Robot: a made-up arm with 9 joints. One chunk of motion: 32 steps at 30 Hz.
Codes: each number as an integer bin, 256 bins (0 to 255) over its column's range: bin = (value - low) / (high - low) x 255, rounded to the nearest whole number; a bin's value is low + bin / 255 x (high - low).
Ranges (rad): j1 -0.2..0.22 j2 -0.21..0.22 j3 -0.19..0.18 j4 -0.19..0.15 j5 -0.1..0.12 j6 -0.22..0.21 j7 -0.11..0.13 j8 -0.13..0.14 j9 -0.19..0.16
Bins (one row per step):
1: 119 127 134 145 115 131 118 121 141
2: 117 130 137 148 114 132 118 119 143
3: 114 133 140 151 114 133 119 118 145
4: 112 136 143 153 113 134 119 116 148
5: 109 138 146 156 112 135 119 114 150
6: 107 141 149 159 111 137 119 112 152
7: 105 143 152 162 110 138 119 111 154
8: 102 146 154 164 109 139 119 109 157
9: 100 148 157 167 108 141 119 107 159
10: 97 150 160 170 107 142 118 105 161
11: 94 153 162 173 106 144 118 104 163
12: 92 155 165 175 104 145 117 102 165
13: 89 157 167 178 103 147 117 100 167
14: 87 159 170 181 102 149 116 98 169
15: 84 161 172 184 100 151 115 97 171
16: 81 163 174 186 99 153 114 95 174
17: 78 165 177 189 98 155 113 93 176
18: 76 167 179 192 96 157 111 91 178
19: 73 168 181 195 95 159 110 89 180
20: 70 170 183 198 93 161 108 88 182
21: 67 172 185 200 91 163 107 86 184
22: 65 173 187 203 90 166 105 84 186
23: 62 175 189 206 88 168 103 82 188
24: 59 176 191 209 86 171 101 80 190
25: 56 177 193 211 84 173 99 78 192
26: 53 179 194 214 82 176 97 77 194
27: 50 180 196 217 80 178 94 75 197
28: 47 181 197 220 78 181 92 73 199
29: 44 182 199 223 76 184 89 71 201
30: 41 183 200 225 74 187 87 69 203
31: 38 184 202 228 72 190 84 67 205
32: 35 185 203 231 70 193 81 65 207
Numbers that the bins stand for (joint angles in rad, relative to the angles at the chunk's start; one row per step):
1: -0.0040 0.0042 0.0044 0.0033 -0.0008 0.0009 0.0011 -0.0019 0.0035
2: -0.0073 0.0092 0.0088 0.0073 -0.0016 0.0026 0.0011 -0.0040 0.0063
3: -0.0122 0.0143 0.0131 0.0113 -0.0016 0.0043 0.0020 -0.0051 0.0090
4: -0.0155 0.0193 0.0175 0.0140 -0.0025 0.0060 0.0020 -0.0072 0.0131
5: -0.0205 0.0227 0.0218 0.0180 -0.0034 0.0076 0.0020 -0.0093 0.0159
6: -0.0238 0.0278 0.0262 0.0220 -0.0042 0.0110 0.0020 -0.0114 0.0186
7: -0.0271 0.0311 0.0305 0.0260 -0.0051 0.0127 0.0020 -0.0125 0.0214
8: -0.0320 0.0362 0.0335 0.0287 -0.0060 0.0144 0.0020 -0.0146 0.0255
9: -0.0353 0.0396 0.0378 0.0327 -0.0068 0.0178 0.0020 -0.0167 0.0282
10: -0.0402 0.0429 0.0422 0.0367 -0.0077 0.0195 0.0011 -0.0188 0.0310
11: -0.0452 0.0480 0.0451 0.0407 -0.0085 0.0228 0.0011 -0.0199 0.0337
12: -0.0485 0.0514 0.0494 0.0433 -0.0103 0.0245 0.0001 -0.0220 0.0365
13: -0.0534 0.0547 0.0523 0.0473 -0.0111 0.0279 0.0001 -0.0241 0.0392
14: -0.0567 0.0581 0.0567 0.0513 -0.0120 0.0313 -0.0008 -0.0262 0.0420
15: -0.0616 0.0615 0.0596 0.0553 -0.0137 0.0346 -0.0018 -0.0273 0.0447
16: -0.0666 0.0649 0.0625 0.0580 -0.0146 0.0380 -0.0027 -0.0294 0.0488
17: -0.0715 0.0682 0.0668 0.0620 -0.0155 0.0414 -0.0036 -0.0315 0.0516
18: -0.0748 0.0716 0.0697 0.0660 -0.0172 0.0447 -0.0055 -0.0336 0.0543
19: -0.0798 0.0733 0.0726 0.0700 -0.0180 0.0481 -0.0065 -0.0358 0.0571
20: -0.0847 0.0767 0.0755 0.0740 -0.0198 0.0515 -0.0084 -0.0368 0.0598
21: -0.0896 0.0800 0.0784 0.0767 -0.0215 0.0549 -0.0093 -0.0389 0.0625
22: -0.0929 0.0817 0.0813 0.0807 -0.0224 0.0599 -0.0112 -0.0411 0.0653
23: -0.0979 0.0851 0.0842 0.0847 -0.0241 0.0633 -0.0131 -0.0432 0.0680
24: -0.1028 0.0868 0.0871 0.0887 -0.0258 0.0684 -0.0149 -0.0453 0.0708
25: -0.1078 0.0885 0.0900 0.0913 -0.0275 0.0717 -0.0168 -0.0474 0.0735
26: -0.1127 0.0918 0.0915 0.0953 -0.0293 0.0768 -0.0187 -0.0485 0.0763
27: -0.1176 0.0935 0.0944 0.0993 -0.0310 0.0802 -0.0215 -0.0506 0.0804
28: -0.1226 0.0952 0.0958 0.1033 -0.0327 0.0852 -0.0234 -0.0527 0.0831
29: -0.1275 0.0969 0.0987 0.1073 -0.0344 0.0903 -0.0262 -0.0548 0.0859
30: -0.1325 0.0986 0.1002 0.1100 -0.0362 0.0953 -0.0281 -0.0569 0.0886
31: -0.1374 0.1003 0.1031 0.1140 -0.0379 0.1004 -0.0309 -0.0591 0.0914
32: -0.1424 0.1020 0.1045 0.1180 -0.0396 0.1055 -0.0338 -0.0612 0.0941

